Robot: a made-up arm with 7 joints. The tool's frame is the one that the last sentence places.
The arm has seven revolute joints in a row. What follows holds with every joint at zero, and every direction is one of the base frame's.
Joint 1 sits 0.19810 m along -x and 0.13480 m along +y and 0.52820 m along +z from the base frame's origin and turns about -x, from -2.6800 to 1.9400 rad.
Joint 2 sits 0.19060 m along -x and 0.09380 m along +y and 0.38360 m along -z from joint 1 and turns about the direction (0.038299, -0.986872, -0.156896), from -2.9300 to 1.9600 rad.
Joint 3 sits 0.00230 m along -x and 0.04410 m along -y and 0.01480 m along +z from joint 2 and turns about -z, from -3.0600 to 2.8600 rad.
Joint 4 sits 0.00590 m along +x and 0.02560 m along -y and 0.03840 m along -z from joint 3 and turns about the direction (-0.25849, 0.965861, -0.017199), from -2.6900 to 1.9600 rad.
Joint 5 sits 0.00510 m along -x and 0.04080 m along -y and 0.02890 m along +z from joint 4 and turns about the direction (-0.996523, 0.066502, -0.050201), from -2.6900 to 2.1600 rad.
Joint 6 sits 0.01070 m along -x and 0.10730 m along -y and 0.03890 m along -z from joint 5 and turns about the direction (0.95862, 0.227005, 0.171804), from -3.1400 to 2.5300 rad.
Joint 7 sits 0.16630 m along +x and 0.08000 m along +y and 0.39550 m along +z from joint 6 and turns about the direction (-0.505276, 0.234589, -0.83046), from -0.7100 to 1.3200 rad.
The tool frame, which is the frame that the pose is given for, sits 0.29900 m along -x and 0.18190 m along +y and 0.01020 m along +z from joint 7; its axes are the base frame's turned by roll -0.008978, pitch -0.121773 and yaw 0.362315 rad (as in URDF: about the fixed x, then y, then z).
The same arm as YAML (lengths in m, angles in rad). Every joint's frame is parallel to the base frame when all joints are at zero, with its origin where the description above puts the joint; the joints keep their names.
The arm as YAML. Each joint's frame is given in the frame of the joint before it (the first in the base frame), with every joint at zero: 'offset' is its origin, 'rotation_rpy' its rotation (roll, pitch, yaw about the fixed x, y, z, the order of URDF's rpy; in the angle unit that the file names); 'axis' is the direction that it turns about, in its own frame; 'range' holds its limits. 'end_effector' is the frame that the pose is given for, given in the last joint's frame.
length_unit: m
angle_unit: rad
chain:
  - id: joint 1
    offset: [-0.1981, 0.1348, 0.5282]
    rotation_rpy: [0.0, 0.0, 0.0]
    axis: "-x"
    range: [-2.68, 1.94]
  - id: joint 2
    offset: [-0.1906, 0.0938, -0.3836]
    rotation_rpy: [0.0, 0.0, 0.0]
    axis: [0.038299, -0.986872, -0.156896]
    range: [-2.93, 1.96]
  - id: joint 3
    offset: [-0.0023, -0.0441, 0.0148]
    rotation_rpy: [0.0, 0.0, 0.0]
    axis: "-z"
    range: [-3.06, 2.86]
  - id: joint 4
    offset: [0.0059, -0.0256, -0.0384]
    rotation_rpy: [0.0, 0.0, 0.0]
    axis: [-0.25849, 0.965861, -0.017199]
    range: [-2.69, 1.96]
  - id: joint 5
    offset: [-0.0051, -0.0408, 0.0289]
    rotation_rpy: [0.0, 0.0, 0.0]
    axis: [-0.996523, 0.066502, -0.050201]
    range: [-2.69, 2.16]
  - id: joint 6
    offset: [-0.0107, -0.1073, -0.0389]
    rotation_rpy: [0.0, 0.0, 0.0]
    axis: [0.95862, 0.227005, 0.171804]
    range: [-3.14, 2.53]
  - id: joint 7
    offset: [0.1663, 0.08, 0.3955]
    rotation_rpy: [0.0, 0.0, 0.0]
    axis: [-0.505276, 0.234589, -0.83046]
    range: [-0.71, 1.32]
end_effector:
  offset: [-0.299, 0.1819, 0.0102]
  rotation_rpy: [-0.009, -0.1218, 0.3623]

